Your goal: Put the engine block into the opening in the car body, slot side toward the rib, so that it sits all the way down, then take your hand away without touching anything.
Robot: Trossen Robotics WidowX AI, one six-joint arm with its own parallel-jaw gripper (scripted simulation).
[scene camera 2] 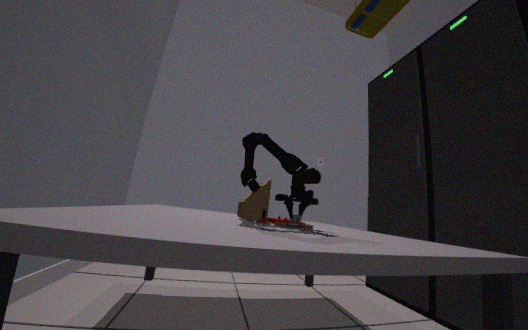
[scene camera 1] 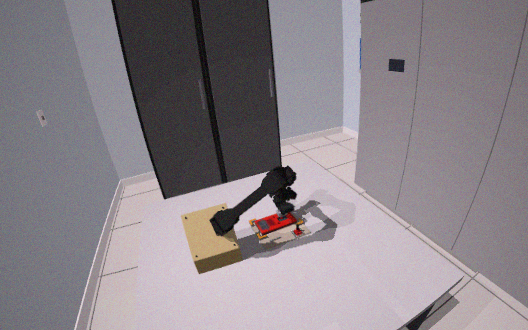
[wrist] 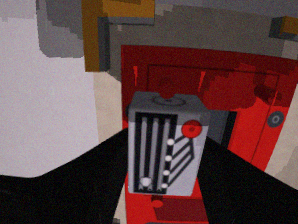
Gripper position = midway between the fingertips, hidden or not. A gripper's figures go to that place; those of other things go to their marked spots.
Scene:
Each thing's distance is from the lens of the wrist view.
my gripper (wrist: 163,137): 0.10 m
grey engine block (wrist: 166,137): 0.07 m
red car body (wrist: 244,91): 0.11 m
The marked spots on the red car body and the grey engine block are 0.06 m apart.

